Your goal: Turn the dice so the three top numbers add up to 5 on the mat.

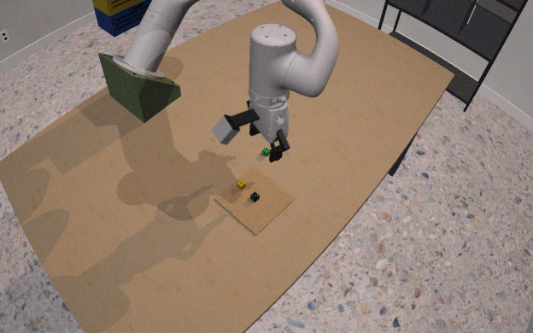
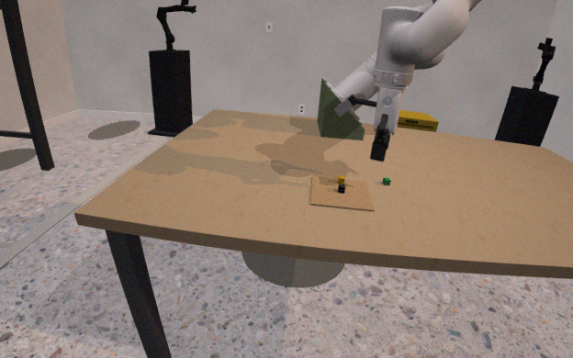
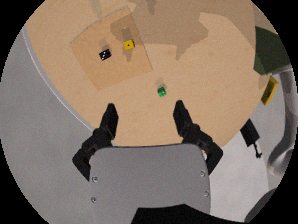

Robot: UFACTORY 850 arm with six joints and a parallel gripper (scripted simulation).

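Right now my hand is 30 mm past the green die, 40 mm to the right of it and 90 mm above it. The rest, counted from my hand: tan mat: 50 mm ahead, 80 mm to the right, 100 mm below; black die: 50 mm ahead, 80 mm to the right, 90 mm below; yellow die: 10 mm ahead, 80 mm to the right, 90 mm below.
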